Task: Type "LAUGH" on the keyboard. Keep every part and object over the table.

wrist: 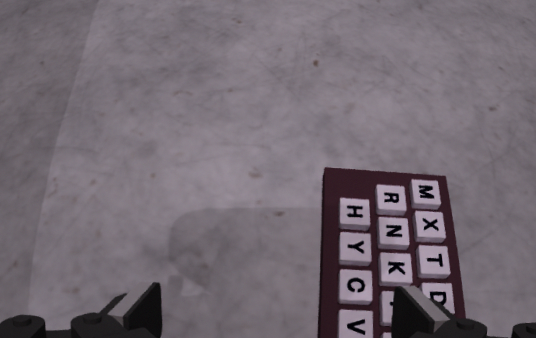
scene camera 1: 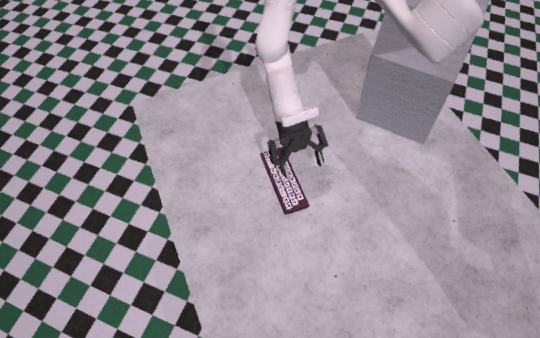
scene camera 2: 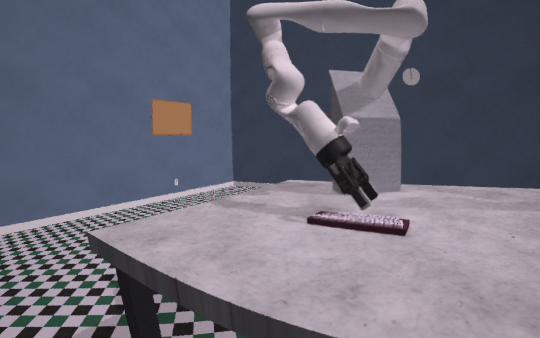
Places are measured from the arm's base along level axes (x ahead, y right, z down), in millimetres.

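Pixels of known places: gripper, fingertip midpoint: (wrist: 277, 311) (scene camera 1: 304, 171) (scene camera 2: 371, 202); arm's base at its link origin: (scene camera 2: 370, 88).
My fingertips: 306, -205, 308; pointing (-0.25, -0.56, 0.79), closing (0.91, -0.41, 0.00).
Note:
For each thing: its top centre in the pictures, then the offset to it from my fingertips, as dx, dy, dz. Level surfaces: height alone.
- dark red keyboard at its top centre: (scene camera 2: 358, 216) (scene camera 1: 283, 177) +51, -6, +18
- H key at its top centre: (wrist: 355, 211) +11, -63, +18
- D key at its top centre: (wrist: 438, 297) +59, -38, +18
- pale stone-like table at its surface level: dz +35
A dark red keyboard (scene camera 1: 301, 205) (scene camera 2: 357, 227) (wrist: 330, 250) with white letter keys lies flat on the table. In the wrist view its near part runs out of the frame at lower right. The H key (wrist: 354, 213) shows there at the top of the left column, with Y, C and V below it. The keys L, A, U and G cannot be read. My gripper (scene camera 1: 303, 167) (scene camera 2: 368, 201) (wrist: 277, 311) is open and empty, tilted, above the keyboard. One finger is over the keys and partly hides the D key (wrist: 437, 297); the other is beside the keyboard, over the table.
The pale stone-like table (scene camera 1: 225, 240) (scene camera 2: 225, 260) (wrist: 200, 100) carries the keyboard. A tall grey block (scene camera 1: 400, 100) (scene camera 2: 377, 150) stands behind it at the arm's base. The table's left edge (scene camera 2: 175, 287) borders the chequered floor (scene camera 1: 75, 200) (scene camera 2: 50, 280).

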